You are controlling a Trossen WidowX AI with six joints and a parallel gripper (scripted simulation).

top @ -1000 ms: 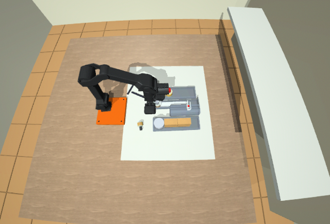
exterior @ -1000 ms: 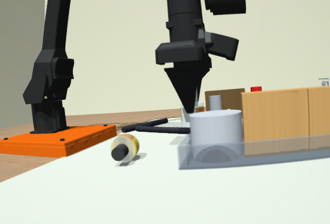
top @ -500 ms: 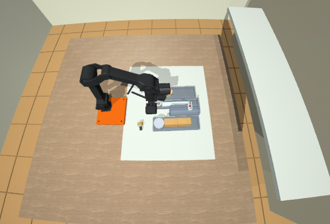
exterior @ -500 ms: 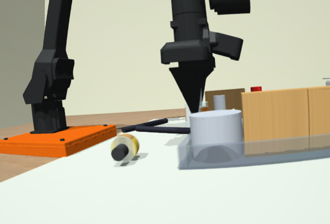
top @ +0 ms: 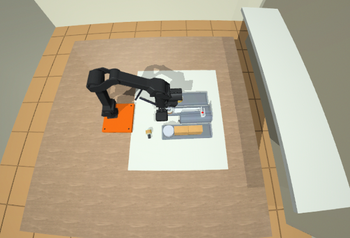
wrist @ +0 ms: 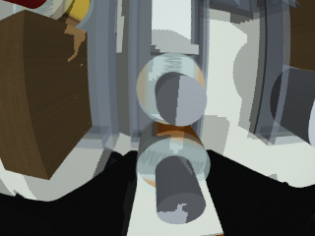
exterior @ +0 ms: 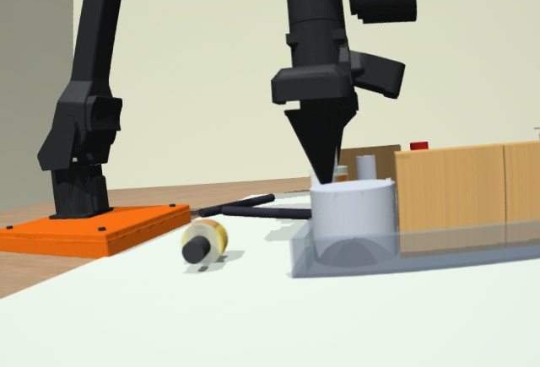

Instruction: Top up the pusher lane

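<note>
Now: the grey cylinder 20 mm ahead of my gripper tip, 130 mm to the right of it and 20 mm below it. Also, from my gripper tip: sprung lane (160 mm ahead, 40 mm to the right, 30 mm below); red mark (220 mm ahead, 50 mm to the right, 30 mm above).
</note>
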